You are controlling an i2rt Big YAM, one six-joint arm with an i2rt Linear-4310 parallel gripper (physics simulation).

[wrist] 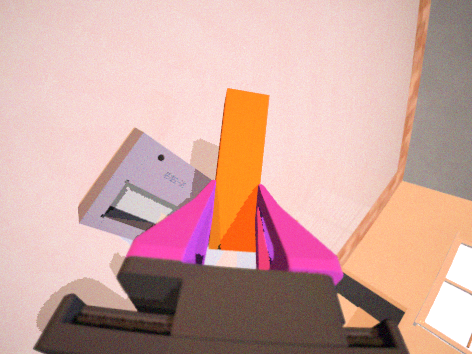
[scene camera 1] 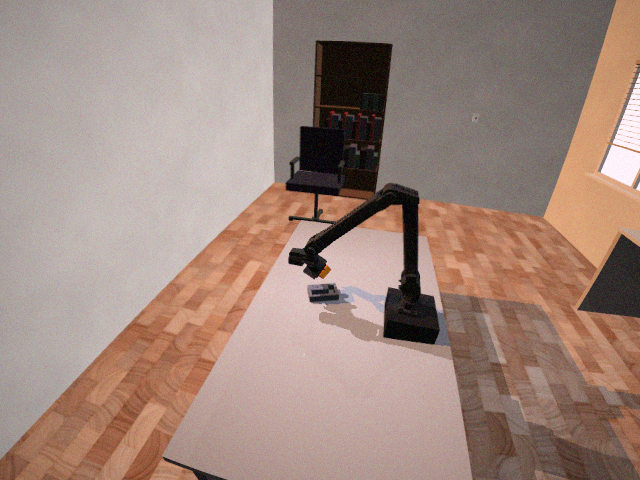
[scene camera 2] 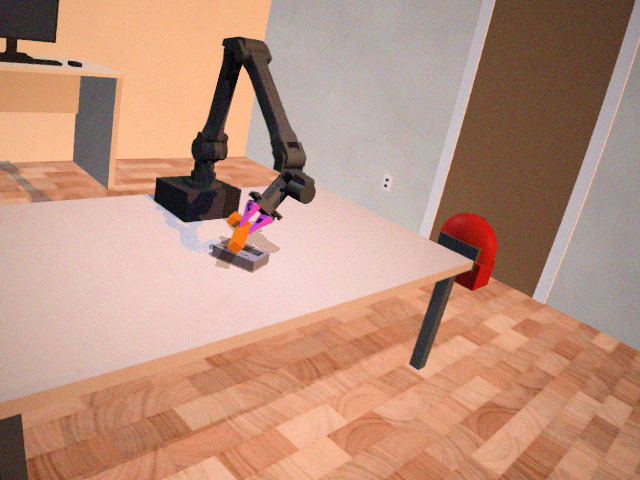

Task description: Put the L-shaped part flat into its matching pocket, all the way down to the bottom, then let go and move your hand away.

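Seen in the pictures: gripper, between the fingertips: (wrist: 236,188) (scene camera 1: 317,271) (scene camera 2: 243,230); arm's base, origin of its link: (scene camera 1: 407,306) (scene camera 2: 202,185).
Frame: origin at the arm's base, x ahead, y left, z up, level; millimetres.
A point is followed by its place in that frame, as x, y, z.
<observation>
The orange L-shaped part (scene camera 1: 325,271) @[395, -87, 32] (scene camera 2: 237,240) @[476, -140, 8] (wrist: 244,130) @[467, -123, 9] is held between the pink fingers of my gripper (scene camera 2: 245,228) @[435, -98, 17] (wrist: 236,188) @[435, -98, 17], which is shut on it. The part is tilted, with one long arm pointing away from the gripper in the wrist view. The grey block (scene camera 1: 324,297) @[376, -25, -73] (scene camera 2: 255,262) @[476, -68, -66] (wrist: 145,170) @[448, -60, -62] with a recessed pocket (wrist: 141,200) @[409, -42, -93] sits on the table, left of the fingers in the wrist view. The part appears above the block in scene camera 1 and overlaps it in scene camera 2. The left finger hides some of the pocket in the wrist view.
The robot's black base (scene camera 1: 410,325) @[-21, 107, -7] (scene camera 2: 188,198) @[94, -98, -13] stands on the pale table (scene camera 1: 320,387) @[259, 425, -99] (scene camera 2: 103,289) @[454, -489, -98] (wrist: 100,60) @[537, -78, -98]. Past the table are an office chair (scene camera 1: 315,180), a desk (scene camera 2: 95,129) and a red object (scene camera 2: 470,237) near the table's corner.
</observation>
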